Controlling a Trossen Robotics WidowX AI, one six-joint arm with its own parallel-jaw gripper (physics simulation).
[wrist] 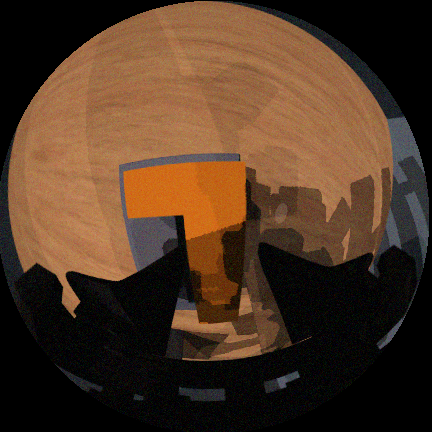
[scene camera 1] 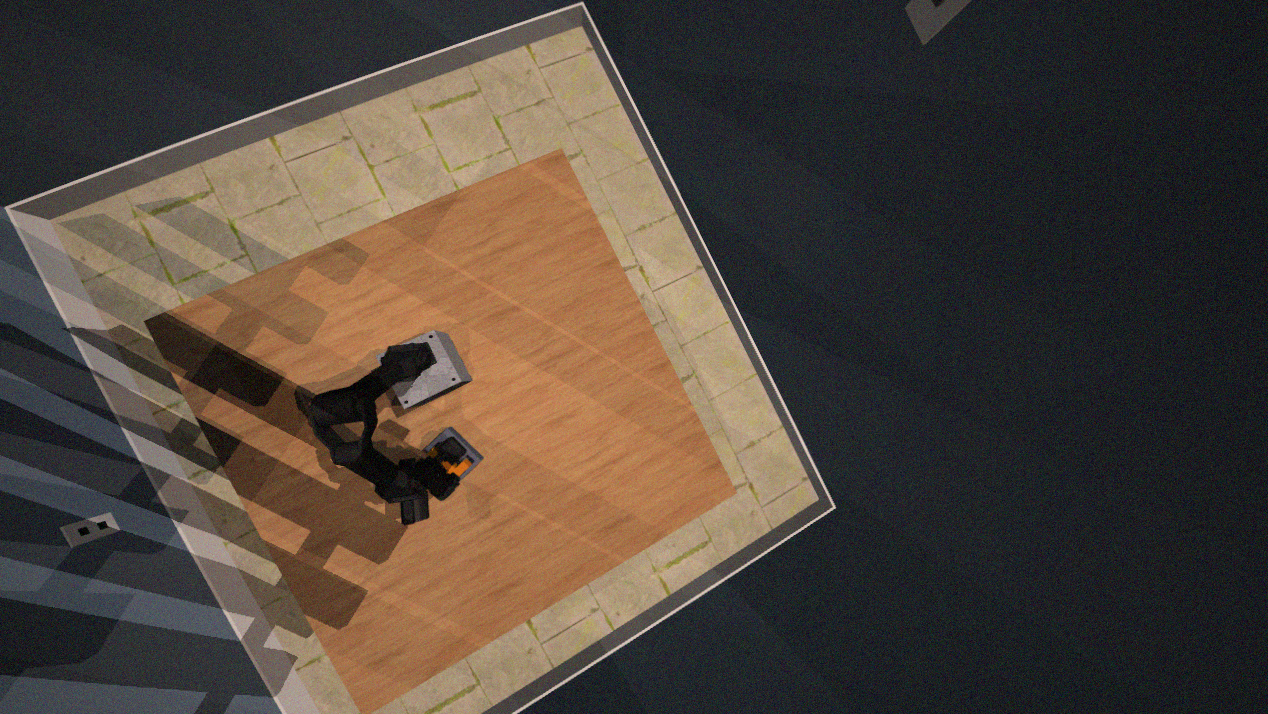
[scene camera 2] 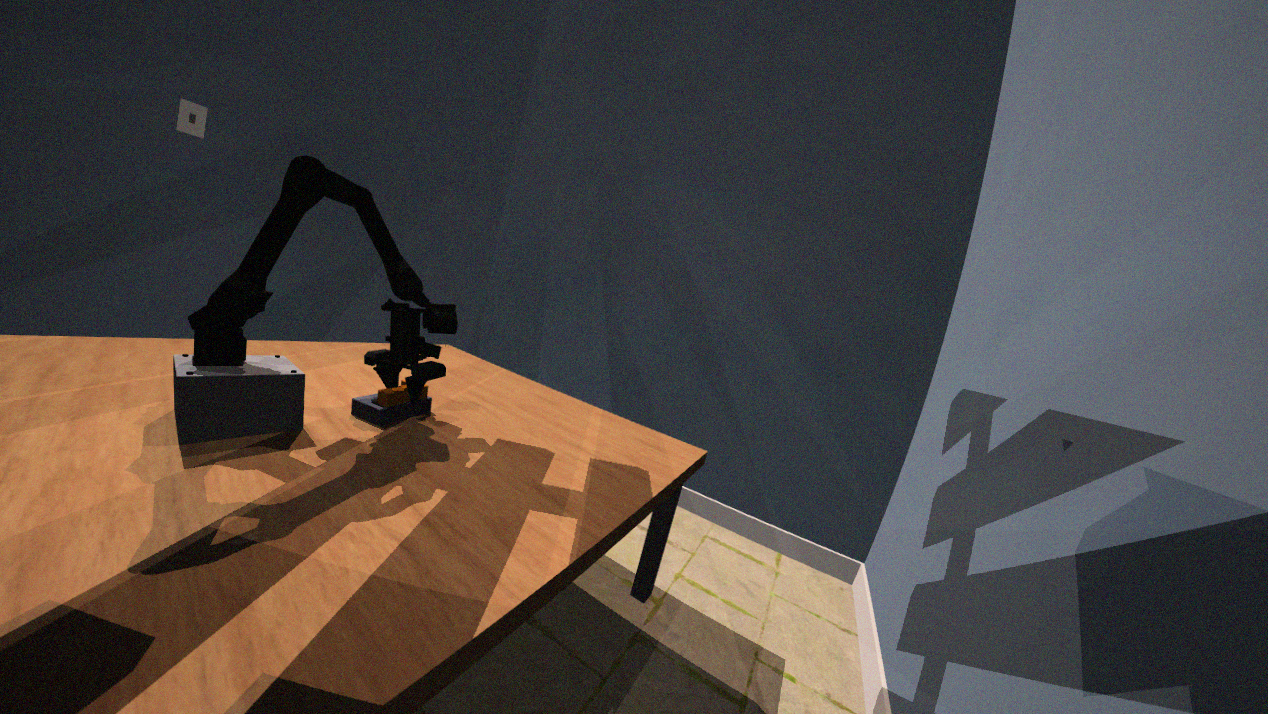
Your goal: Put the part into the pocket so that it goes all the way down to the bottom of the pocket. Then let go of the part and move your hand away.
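Frame: origin at the arm's base, x ahead, y left, z up, level; millimetres.
Seen in the pictures: gripper, fingertip midpoint: (wrist: 221,249) (scene camera 1: 444,463) (scene camera 2: 404,401); arm's base, origin of the base link: (scene camera 1: 420,357) (scene camera 2: 217,361).
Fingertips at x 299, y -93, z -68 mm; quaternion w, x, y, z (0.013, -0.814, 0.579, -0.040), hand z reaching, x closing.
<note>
Offsets run from my fingertips to a thing's top centre. "*": to the spot under its first point. Level surfaces: height alone.
The orange L-shaped part {dz +29, dx -4, dy +22 mm} (scene camera 1: 458,467) (scene camera 2: 389,396) (wrist: 215,195) is on the small dark grey pocket block {dz -1, dx -10, dy +28 mm} (scene camera 1: 477,457) (scene camera 2: 372,413) (wrist: 150,240). In scene camera 2 its top stands above the block's rim. In the wrist view it covers much of the block and reaches over the right side; a thin strip of rim shows along its far and left edges. How deep its underside sits is hidden. My gripper (scene camera 1: 447,462) (scene camera 2: 404,390) (wrist: 221,249) is open, one finger on each side of the part's long leg, with a gap visible at the right finger.
The arm's base stands on a larger grey box (scene camera 1: 439,376) (scene camera 2: 239,408) beside the pocket block. Both are on the wooden table {dz -37 mm} (scene camera 1: 576,310) (scene camera 2: 505,416), crossed by dark shadows. A table corner {* dz -37, dx +534, dy -515 mm} (scene camera 2: 700,454) shows to the right in scene camera 2.
</note>
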